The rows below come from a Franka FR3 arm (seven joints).
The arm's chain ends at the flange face. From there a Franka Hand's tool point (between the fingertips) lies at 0.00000 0.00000 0.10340 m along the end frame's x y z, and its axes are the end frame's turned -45 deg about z.
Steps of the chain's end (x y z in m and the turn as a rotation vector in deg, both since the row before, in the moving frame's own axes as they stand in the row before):
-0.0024 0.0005 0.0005 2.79 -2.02 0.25
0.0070 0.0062 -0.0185 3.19 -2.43 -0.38
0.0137 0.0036 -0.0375 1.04 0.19 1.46
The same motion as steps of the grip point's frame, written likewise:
-0.0011 -0.0075 0.0003 3.40 0.54 0.25
0.0015 0.0022 -0.0188 3.97 0.54 -0.38
0.0087 0.0112 -0.0375 0.60 0.87 1.46

